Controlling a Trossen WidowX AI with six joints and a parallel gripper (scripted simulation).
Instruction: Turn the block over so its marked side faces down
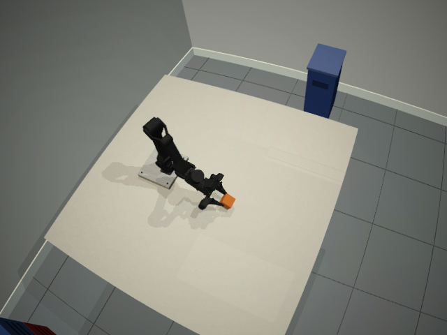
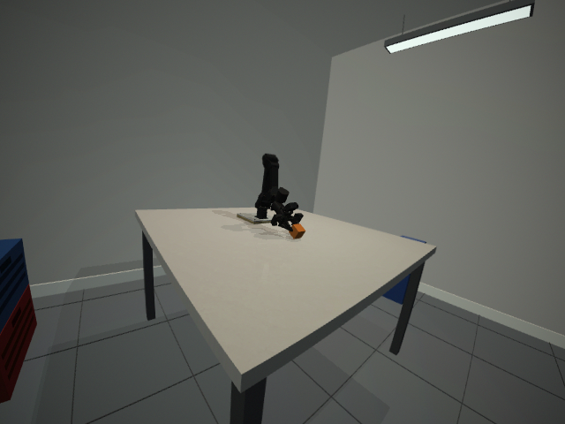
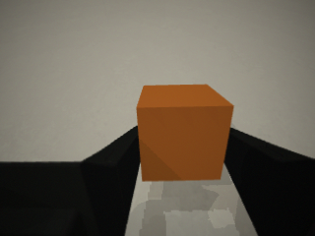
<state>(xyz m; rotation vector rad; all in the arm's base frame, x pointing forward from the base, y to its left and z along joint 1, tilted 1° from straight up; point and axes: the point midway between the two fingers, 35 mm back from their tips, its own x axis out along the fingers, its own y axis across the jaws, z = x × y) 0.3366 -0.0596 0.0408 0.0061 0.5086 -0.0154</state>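
The orange block is 10 mm below my gripper tip.
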